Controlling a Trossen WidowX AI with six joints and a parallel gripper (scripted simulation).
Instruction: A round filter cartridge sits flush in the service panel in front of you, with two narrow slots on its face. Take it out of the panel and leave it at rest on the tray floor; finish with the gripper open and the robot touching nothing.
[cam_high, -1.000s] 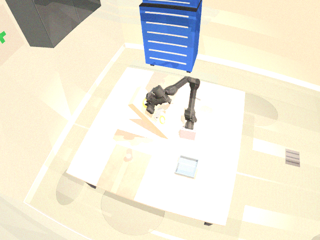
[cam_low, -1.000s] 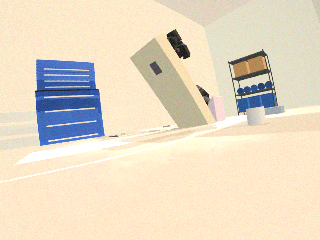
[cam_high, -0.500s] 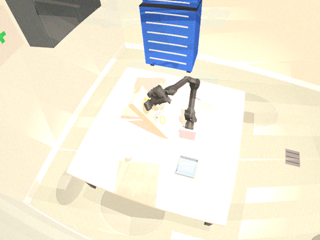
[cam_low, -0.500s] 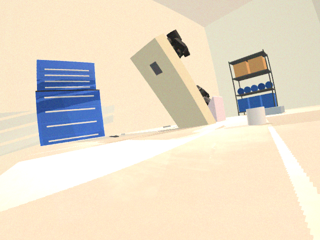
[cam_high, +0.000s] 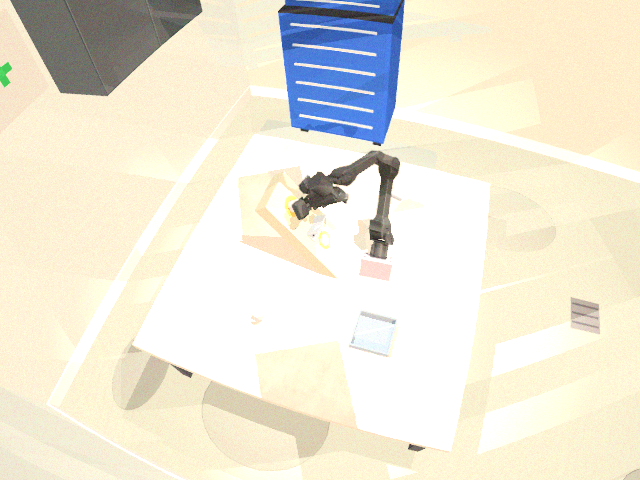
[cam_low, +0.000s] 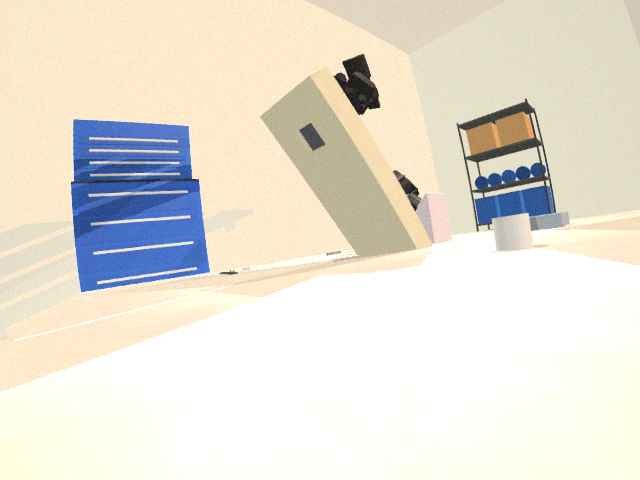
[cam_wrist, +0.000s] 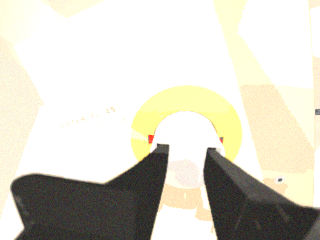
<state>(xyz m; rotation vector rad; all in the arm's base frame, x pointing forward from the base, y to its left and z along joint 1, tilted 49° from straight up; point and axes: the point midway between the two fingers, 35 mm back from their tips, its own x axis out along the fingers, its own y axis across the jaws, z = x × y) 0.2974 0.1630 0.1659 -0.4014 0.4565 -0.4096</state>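
My gripper tip is 37 cm past the pale blue tray, 30 cm to the right of it and 29 cm above it. From my gripper tip the other things lie so: round white filter cartridge: 1 cm below, 1 cm ahead.
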